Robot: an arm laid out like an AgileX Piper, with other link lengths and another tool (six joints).
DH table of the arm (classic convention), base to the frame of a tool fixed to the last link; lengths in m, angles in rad. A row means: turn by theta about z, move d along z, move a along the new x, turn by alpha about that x. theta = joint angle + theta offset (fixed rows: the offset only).
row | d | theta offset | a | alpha
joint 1 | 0.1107 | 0.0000 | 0.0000 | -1.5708
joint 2 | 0.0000 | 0.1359 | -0.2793 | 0.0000
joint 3 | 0.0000 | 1.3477 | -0.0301 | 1.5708
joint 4 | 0.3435 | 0.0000 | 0.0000 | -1.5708
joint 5 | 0.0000 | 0.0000 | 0.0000 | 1.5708
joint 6 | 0.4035 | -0.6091 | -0.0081 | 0.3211
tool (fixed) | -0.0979 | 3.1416 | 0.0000 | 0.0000
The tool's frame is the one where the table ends.
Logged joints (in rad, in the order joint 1, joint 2, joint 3, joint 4, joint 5, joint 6), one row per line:
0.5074 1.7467 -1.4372 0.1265 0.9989 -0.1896
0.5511 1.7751 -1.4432 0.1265 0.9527 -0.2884
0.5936 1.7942 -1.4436 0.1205 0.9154 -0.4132
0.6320 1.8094 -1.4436 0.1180 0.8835 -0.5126
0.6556 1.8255 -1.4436 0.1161 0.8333 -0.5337
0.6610 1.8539 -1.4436 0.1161 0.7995 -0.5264
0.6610 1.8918 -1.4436 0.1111 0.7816 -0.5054
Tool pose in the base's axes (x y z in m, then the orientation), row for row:
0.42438 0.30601 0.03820 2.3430 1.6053 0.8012
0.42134 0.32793 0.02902 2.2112 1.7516 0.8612
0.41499 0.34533 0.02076 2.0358 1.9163 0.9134
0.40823 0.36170 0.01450 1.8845 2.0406 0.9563
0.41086 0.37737 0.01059 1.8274 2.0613 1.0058
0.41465 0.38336 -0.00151 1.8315 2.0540 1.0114
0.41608 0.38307 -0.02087 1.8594 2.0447 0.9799
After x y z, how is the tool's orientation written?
As a rotation vector, in radians.
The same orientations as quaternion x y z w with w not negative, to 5 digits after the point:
0.79036 0.54151 0.27027 0.09514
0.74625 0.59114 0.29064 0.09593
0.68868 0.64826 0.30899 0.10000
0.63816 0.69102 0.32384 0.10179
0.61974 0.69906 0.34110 0.10432
0.62124 0.69672 0.34307 0.10464
0.63064 0.69349 0.33235 0.10446

